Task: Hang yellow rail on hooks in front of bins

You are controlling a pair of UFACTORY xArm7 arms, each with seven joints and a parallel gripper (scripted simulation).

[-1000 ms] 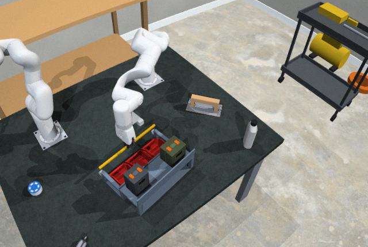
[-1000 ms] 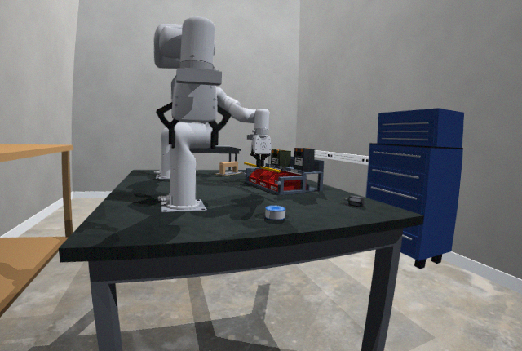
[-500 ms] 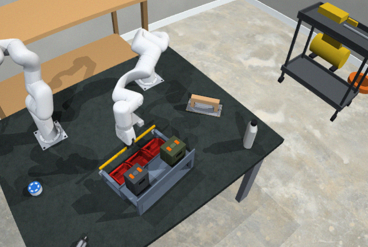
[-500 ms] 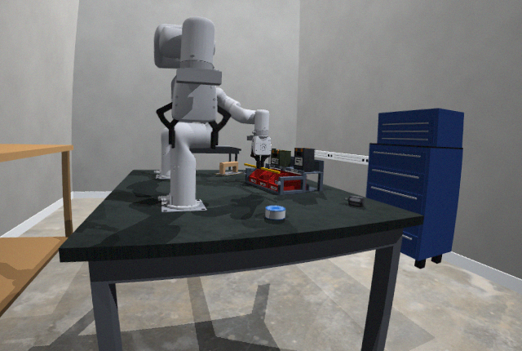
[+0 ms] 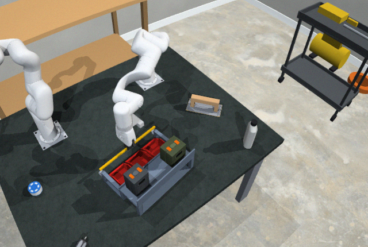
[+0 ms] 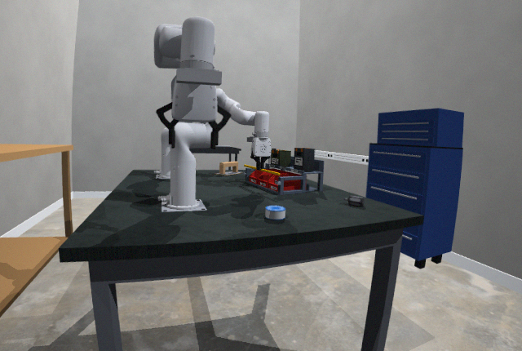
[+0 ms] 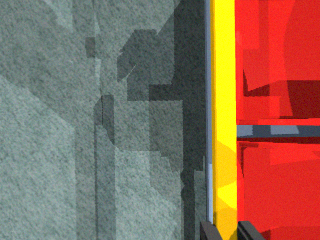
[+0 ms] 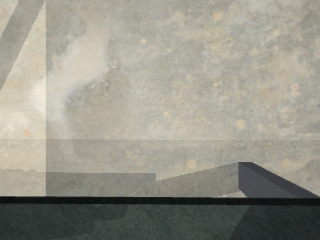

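Note:
Now: the grey-blue shelf 130 mm ahead of my left hand, 10 mm to the left of it and 50 mm below it. From my left hand the other things lie so: yellow rail: 20 mm below; blue-and-white roll: 160 mm behind, 500 mm to the right, 100 mm below.

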